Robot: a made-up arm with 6 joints. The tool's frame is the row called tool.
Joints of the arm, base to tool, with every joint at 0 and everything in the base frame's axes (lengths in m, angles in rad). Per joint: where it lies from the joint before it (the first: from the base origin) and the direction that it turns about. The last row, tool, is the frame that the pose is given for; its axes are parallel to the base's.
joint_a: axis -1 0 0 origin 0.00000 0.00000 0.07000
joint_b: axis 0 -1 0 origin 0.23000 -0.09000 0.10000
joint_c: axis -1 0 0 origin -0.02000 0.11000 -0.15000
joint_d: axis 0 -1 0 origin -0.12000 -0.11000 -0.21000
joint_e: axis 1 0 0 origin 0.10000 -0.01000 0.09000
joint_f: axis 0 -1 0 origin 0.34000 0.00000 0.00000
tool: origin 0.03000 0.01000 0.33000
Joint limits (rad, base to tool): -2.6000..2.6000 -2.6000..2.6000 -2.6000..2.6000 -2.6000..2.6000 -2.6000..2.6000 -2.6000..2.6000
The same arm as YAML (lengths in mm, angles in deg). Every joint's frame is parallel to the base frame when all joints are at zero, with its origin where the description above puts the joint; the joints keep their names.
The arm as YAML. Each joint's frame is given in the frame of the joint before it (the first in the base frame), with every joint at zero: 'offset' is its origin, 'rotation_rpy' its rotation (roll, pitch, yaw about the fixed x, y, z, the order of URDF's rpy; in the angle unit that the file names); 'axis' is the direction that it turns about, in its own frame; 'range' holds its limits. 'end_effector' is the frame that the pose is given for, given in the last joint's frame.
length_unit: mm
angle_unit: deg
chain:
  - id: joint_a
    offset: [0.0, 0.0, 70.0]
    rotation_rpy: [0.0, 0.0, 0.0]
    axis: "-x"
    range: [-148.97, 148.97]
  - id: joint_b
    offset: [230.0, -90.0, 100.0]
    rotation_rpy: [0.0, 0.0, 0.0]
    axis: "-y"
    range: [-148.97, 148.97]
  - id: joint_c
    offset: [-20.0, 110.0, -150.0]
    rotation_rpy: [0.0, 0.0, 0.0]
    axis: "-x"
    range: [-148.97, 148.97]
  - id: joint_d
    offset: [-120.0, -110.0, -210.0]
    rotation_rpy: [0.0, 0.0, 0.0]
    axis: "-y"
    range: [-148.97, 148.97]
  - id: joint_e
    offset: [100.0, -10.0, 90.0]
    rotation_rpy: [0.0, 0.0, 0.0]
    axis: "+x"
    range: [-148.97, 148.97]
  - id: joint_f
    offset: [340.0, 0.0, 0.0]
    rotation_rpy: [0.0, 0.0, 0.0]
    axis: "-y"
    range: [-148.97, 148.97]
end_effector:
  offset: [30.0, 10.0, 330.0]
  rotation_rpy: [0.0, 0.0, 0.0]

